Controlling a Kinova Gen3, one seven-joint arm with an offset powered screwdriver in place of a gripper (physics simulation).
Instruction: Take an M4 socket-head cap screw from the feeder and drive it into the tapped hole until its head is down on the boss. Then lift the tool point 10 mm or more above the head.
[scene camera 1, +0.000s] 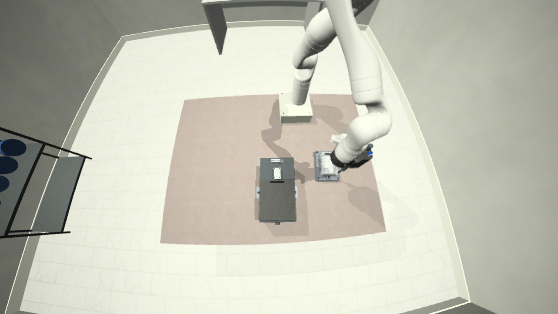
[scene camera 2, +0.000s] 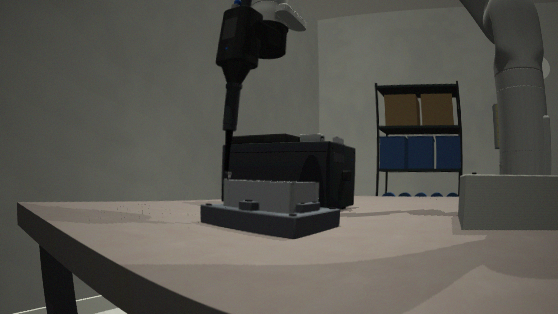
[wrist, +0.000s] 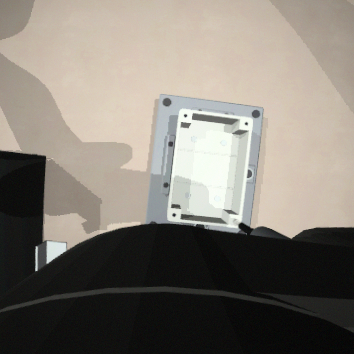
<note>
In view: a grey fixture plate (wrist: 156, 209) and a dark screw feeder (scene camera 2: 267, 161).
</note>
